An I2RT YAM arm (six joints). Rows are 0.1 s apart.
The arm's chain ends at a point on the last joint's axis. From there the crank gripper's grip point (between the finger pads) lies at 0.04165 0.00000 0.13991 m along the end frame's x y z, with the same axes.
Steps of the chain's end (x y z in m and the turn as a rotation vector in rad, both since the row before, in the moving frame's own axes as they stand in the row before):
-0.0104 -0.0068 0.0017 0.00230 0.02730 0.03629
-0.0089 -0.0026 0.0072 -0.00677 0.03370 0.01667
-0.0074 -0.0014 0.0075 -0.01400 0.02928 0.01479
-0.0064 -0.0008 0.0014 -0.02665 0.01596 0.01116
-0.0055 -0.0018 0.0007 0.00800 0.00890 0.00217
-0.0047 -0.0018 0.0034 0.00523 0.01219 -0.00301
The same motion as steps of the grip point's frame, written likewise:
-0.0066 -0.0055 0.0005 0.00230 0.02730 0.03629
-0.0042 -0.0009 0.0057 -0.00677 0.03370 0.01667
-0.0033 0.0012 0.0062 -0.01400 0.02928 0.01479
-0.0042 0.0034 0.0007 -0.02665 0.01596 0.01116
-0.0043 -0.0028 0.0003 0.00800 0.00890 0.00217
-0.0030 -0.0027 0.0029 0.00523 0.01219 -0.00301

